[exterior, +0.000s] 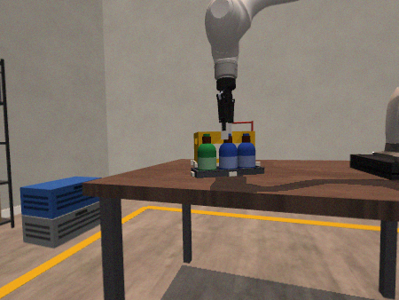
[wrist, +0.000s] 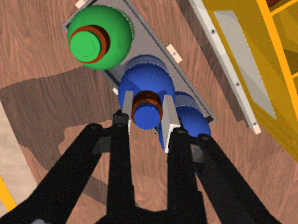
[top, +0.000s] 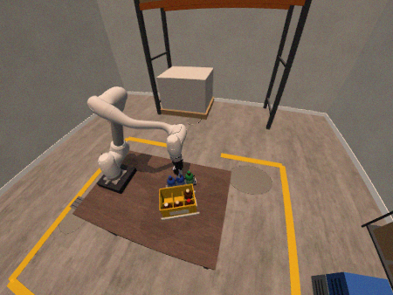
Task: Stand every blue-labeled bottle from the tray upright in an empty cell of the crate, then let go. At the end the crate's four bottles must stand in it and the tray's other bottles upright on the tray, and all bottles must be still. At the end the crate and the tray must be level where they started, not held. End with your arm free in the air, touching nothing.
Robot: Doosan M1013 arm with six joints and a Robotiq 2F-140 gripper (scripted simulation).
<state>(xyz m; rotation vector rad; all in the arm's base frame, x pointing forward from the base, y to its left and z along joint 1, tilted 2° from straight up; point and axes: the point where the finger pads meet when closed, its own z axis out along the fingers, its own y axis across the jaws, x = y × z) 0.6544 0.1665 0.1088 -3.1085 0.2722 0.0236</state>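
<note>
Right now the green-labeled bottle is 9 cm below my hand, 7 cm ahead of it and 5 cm to the left of it. Round my hand: yellow crate (21 cm to the right, 9 cm below, 7 cm ahead); then tray (16 cm below).
</note>
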